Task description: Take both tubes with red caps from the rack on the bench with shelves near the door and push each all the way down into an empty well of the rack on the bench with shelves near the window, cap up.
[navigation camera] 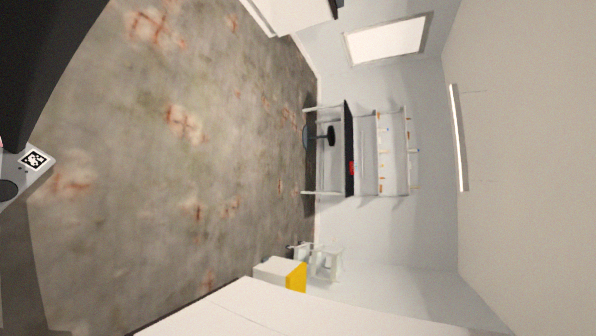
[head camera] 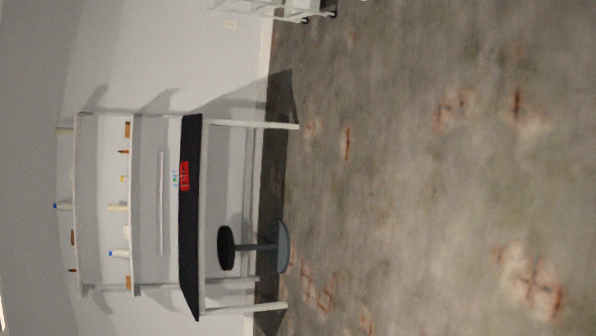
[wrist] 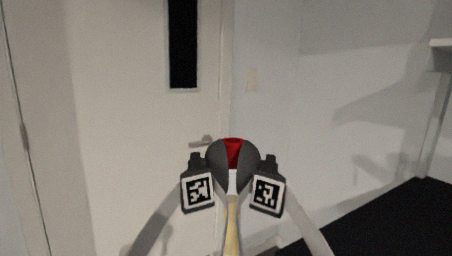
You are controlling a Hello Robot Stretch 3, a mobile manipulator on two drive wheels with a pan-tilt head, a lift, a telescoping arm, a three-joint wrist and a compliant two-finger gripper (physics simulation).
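Pixels of known places: gripper, fingertip midpoint: (wrist: 232, 157); robot's base at its link origin: (navigation camera: 1, 188).
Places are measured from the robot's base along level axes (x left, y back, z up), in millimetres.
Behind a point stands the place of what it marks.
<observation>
My gripper (wrist: 232, 157) @[x -421, y 28, z 1204 mm] is shut on a red-capped tube (wrist: 231, 220) @[x -402, y 28, z 1158 mm] in the wrist view. The cap is at the top, between the fingertips, and a pale yellow body hangs below it. The red rack (head camera: 184, 176) @[x 1945, y -2337, z 796 mm] (navigation camera: 351, 168) @[x 1936, y -2337, z 792 mm] stands on the black top of the bench near the window (head camera: 189, 240) @[x 2301, y -2019, z 762 mm] (navigation camera: 349, 120) @[x 2681, y -1942, z 762 mm], across the room from me. Small blue and green caps show at the rack in the head view; its wells are too small to tell. The rack of the bench near the door does not show.
A stool (head camera: 226, 248) @[x 2321, y -1948, z 483 mm] (navigation camera: 330, 135) @[x 2301, y -1916, z 483 mm] stands at the far bench. A white cart (navigation camera: 316, 262) @[x 463, y -2449, z 464 mm], a yellow-topped box (navigation camera: 296, 278) @[x 183, y -1941, z 450 mm] and a tall white cabinet (navigation camera: 280, 305) @[x -52, y -1367, z 616 mm] stand to one side. A door (wrist: 125, 125) @[x -1140, y -397, z 1033 mm] and a black bench top (wrist: 400, 220) @[x -741, y 481, z 914 mm] show in the wrist view.
</observation>
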